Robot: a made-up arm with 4 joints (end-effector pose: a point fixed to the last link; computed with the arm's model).
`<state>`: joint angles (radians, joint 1 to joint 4).
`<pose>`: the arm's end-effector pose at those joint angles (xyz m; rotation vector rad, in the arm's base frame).
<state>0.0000 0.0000 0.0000 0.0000</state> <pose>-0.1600 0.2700 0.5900 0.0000 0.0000 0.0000</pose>
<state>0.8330 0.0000 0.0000 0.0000</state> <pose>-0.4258 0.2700 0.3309 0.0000 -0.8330 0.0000</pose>
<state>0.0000 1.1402 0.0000 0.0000</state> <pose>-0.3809 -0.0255 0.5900 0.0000 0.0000 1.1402</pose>
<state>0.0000 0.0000 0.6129 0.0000</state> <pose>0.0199 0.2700 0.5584 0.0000 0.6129 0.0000</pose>
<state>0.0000 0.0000 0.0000 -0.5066</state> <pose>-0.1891 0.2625 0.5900 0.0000 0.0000 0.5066</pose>
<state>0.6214 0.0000 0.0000 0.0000</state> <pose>-0.3804 0.2700 0.4165 0.0000 -0.6214 0.0000</pose>
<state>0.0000 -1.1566 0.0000 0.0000</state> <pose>0.2046 0.1886 0.5900 0.0000 0.0000 -1.1566</pose>
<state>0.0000 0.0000 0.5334 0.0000</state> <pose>-0.0019 0.2700 0.5687 0.0000 0.5334 0.0000</pose>
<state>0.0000 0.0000 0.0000 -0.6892</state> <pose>-0.1982 0.2563 0.5900 0.0000 0.0000 0.6892</pose>
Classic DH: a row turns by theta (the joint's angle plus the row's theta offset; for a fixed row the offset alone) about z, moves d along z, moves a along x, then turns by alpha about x. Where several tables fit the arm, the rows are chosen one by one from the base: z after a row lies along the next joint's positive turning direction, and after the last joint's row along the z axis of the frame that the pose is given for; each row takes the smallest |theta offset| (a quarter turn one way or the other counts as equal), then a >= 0, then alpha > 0; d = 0 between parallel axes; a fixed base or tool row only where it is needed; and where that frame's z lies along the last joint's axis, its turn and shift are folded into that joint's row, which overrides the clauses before.
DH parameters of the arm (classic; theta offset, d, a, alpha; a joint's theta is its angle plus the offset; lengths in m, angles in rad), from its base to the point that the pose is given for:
base (fixed): 0 0.16 0 1.5708
joint 1: 0 0.05 -0.04 -1.5708
joint 2: 0 0.13 -0.08 -1.5708
joint 3: 0 0.26 -0.04 -1.5708
joint 4: -1.5708 0 0.06 3.1416
tool (fixed): -1.5708 0.3 0 0

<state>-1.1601 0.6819 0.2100 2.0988</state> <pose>0.3103 0.1247 0.5017 -1.0132 0.9873 -1.1140</pose>
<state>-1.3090 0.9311 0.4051 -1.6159</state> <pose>0.3579 0.0606 0.5441 1.8307 0.9540 2.0602</pose>
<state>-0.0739 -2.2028 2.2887 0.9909</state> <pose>0.1082 -0.3354 0.0768 -1.5424 -2.2924 1.3261</pose>
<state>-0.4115 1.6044 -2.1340 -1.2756</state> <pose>-0.3272 -0.3408 0.1800 0.6522 -2.2816 1.2033</pose>
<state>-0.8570 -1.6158 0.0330 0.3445</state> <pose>0.5088 0.0255 0.2300 -0.8126 0.5885 -1.8359</pose>
